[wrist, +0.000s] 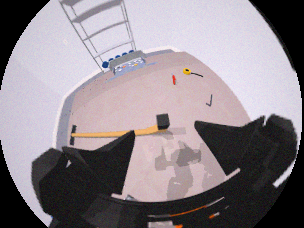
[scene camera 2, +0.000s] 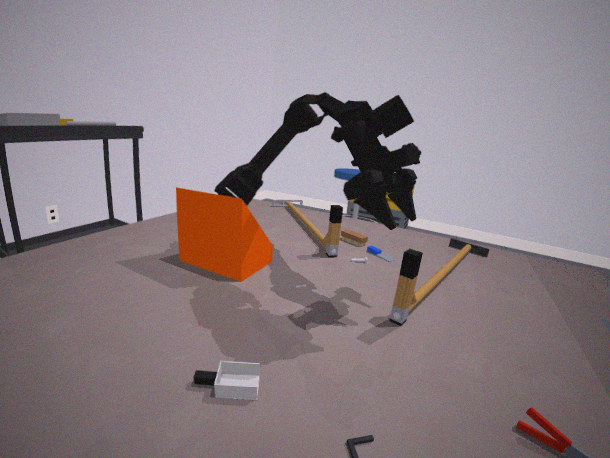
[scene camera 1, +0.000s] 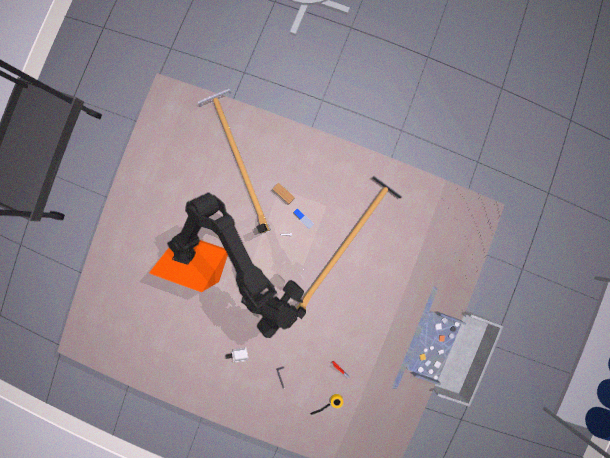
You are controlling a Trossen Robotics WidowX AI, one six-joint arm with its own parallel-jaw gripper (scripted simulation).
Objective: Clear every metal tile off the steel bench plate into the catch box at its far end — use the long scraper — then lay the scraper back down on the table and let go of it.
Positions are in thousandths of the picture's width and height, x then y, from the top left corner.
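Note:
Long scraper (scene camera 2: 666, 654) and (scene camera 1: 494, 669) in view. My gripper (scene camera 2: 663, 490), (wrist: 544, 564) and (scene camera 1: 483, 682): open, nothing in its grasp.

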